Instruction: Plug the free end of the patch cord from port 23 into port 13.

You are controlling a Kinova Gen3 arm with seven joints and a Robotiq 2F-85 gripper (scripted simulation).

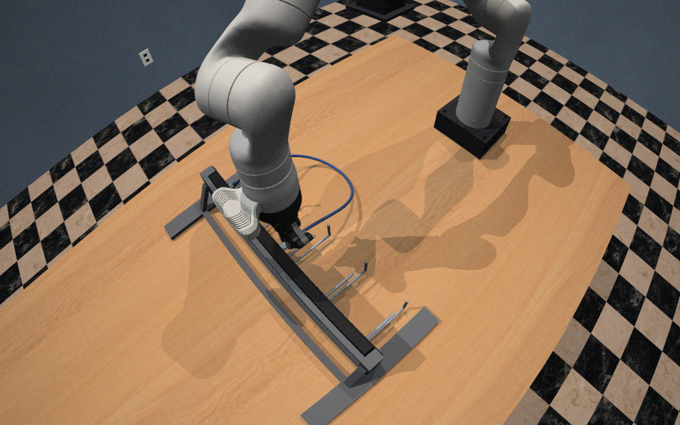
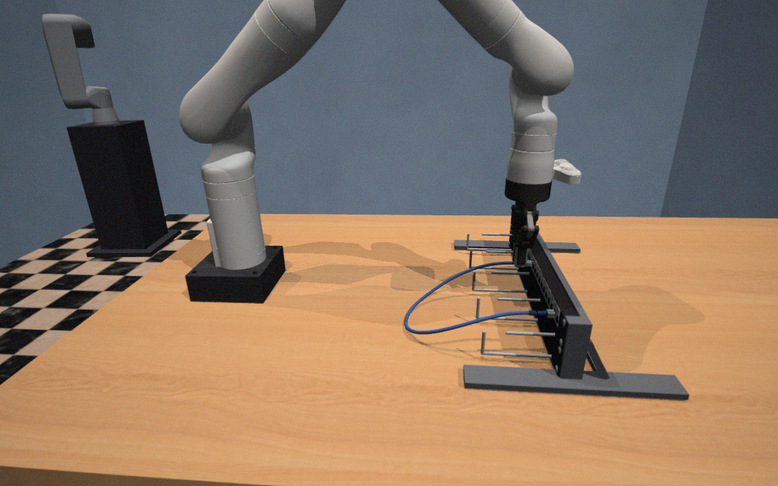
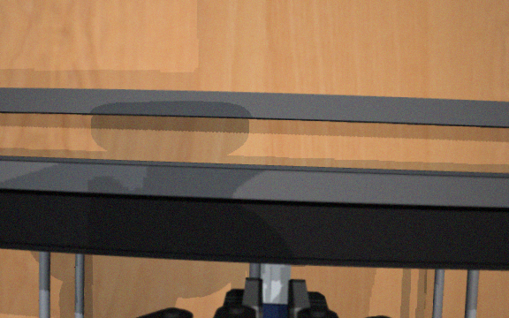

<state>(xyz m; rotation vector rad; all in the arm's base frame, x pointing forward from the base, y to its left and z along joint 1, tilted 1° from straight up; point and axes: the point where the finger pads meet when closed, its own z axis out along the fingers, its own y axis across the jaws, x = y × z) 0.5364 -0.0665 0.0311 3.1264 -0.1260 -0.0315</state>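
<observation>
Now: the plug 1 cm below my hand and 1 cm ahead of it.
</observation>
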